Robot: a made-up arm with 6 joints.
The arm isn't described. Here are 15 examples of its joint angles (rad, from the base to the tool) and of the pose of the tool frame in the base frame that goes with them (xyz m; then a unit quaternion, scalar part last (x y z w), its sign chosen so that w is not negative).
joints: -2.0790 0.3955 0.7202 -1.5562 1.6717 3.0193
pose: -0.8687 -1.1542 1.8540 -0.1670 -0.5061 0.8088 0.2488
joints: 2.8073 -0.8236 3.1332 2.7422 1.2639 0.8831
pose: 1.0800 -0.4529 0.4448 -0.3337 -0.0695 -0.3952 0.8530
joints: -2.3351 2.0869 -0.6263 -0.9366 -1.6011 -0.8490
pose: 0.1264 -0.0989 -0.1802 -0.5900 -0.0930 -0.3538 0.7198
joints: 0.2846 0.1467 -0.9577 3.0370 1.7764 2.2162
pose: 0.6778 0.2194 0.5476 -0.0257 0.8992 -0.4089 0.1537
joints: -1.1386 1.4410 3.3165 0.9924 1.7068 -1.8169
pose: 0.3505 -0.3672 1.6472 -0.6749 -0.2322 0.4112 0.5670
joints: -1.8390 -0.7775 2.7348 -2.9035 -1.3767 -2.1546
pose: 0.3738 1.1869 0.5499 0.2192 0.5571 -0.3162 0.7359
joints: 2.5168 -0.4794 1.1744 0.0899 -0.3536 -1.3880
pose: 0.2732 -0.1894 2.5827 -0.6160 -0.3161 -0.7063 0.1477
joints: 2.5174 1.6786 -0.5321 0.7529 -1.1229 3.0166
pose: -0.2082 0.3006 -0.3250 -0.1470 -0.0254 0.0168 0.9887
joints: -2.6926 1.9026 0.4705 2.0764 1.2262 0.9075
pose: -0.9764 -0.6517 -0.6873 -0.4023 0.3253 -0.1820 0.8362
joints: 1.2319 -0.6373 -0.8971 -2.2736 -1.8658 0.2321
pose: 0.1050 0.7334 1.3039 -0.3244 -0.5841 -0.7235 0.1738
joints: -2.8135 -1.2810 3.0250 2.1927 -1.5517 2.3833
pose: 0.6624 0.3957 -0.1578 -0.0477 0.2355 0.9084 0.3422
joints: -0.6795 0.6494 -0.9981 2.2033 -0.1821 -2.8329
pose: 0.5671 -0.4954 0.0701 0.3756 0.5509 -0.4798 0.5703
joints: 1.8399 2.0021 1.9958 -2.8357 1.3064 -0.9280
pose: -0.4820 1.9645 0.2598 0.7374 0.3867 -0.4943 0.2497
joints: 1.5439 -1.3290 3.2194 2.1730 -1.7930 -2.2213
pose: 0.1457 -0.5104 -0.1606 -0.4643 -0.2010 0.2236 0.8331
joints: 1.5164 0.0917 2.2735 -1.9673 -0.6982 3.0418
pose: -0.1471 -0.5393 2.3288 0.2874 -0.8889 -0.1530 0.3223
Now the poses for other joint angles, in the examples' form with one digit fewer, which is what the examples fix.
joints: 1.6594 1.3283 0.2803 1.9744 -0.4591 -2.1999
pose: -0.073 1.738 -0.112 -0.288 0.258 0.507 0.770
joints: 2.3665 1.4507 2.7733 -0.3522 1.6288 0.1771
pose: -0.633 0.715 1.819 0.964 -0.216 0.058 0.146
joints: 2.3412 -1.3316 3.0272 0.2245 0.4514 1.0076
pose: 0.543 -0.587 -0.359 0.645 0.153 -0.736 0.137
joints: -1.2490 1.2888 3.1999 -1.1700 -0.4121 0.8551
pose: 0.223 -0.437 1.991 -0.468 -0.559 -0.195 0.656
